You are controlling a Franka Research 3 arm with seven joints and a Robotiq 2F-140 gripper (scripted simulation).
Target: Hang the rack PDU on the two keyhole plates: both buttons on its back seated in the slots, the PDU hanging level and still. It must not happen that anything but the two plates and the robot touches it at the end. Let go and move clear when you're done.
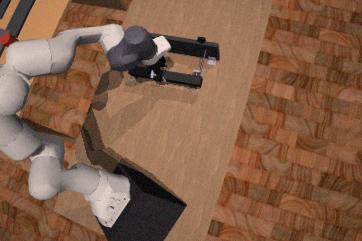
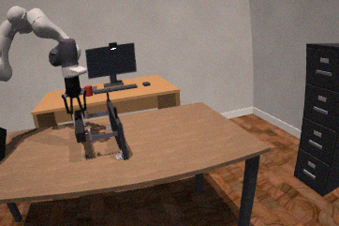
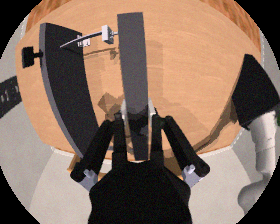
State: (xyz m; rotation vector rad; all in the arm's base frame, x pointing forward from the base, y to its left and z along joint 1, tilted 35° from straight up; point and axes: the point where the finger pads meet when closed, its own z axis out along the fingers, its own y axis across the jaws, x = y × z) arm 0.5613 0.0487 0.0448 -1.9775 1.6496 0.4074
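My hand is 20 mm short of the rack PDU and 20 mm above it. From my hand the other things lie so: mounting panel 180 mm ahead, 60 mm below, 30 mm to the left.
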